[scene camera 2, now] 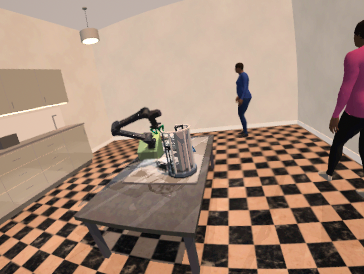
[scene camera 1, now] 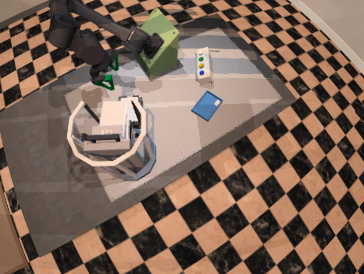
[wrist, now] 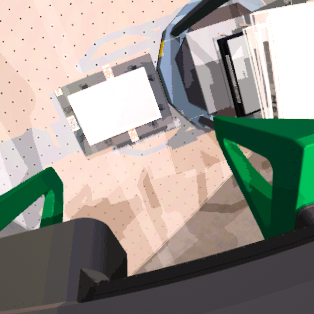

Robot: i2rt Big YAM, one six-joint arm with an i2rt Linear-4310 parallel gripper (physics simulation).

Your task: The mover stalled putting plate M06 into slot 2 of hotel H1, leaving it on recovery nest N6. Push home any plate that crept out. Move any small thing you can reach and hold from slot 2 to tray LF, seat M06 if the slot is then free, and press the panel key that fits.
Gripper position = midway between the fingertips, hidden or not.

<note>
My gripper (wrist: 132, 150) is open and holds nothing. I also see a round plate rack (wrist: 189, 66).
</note>
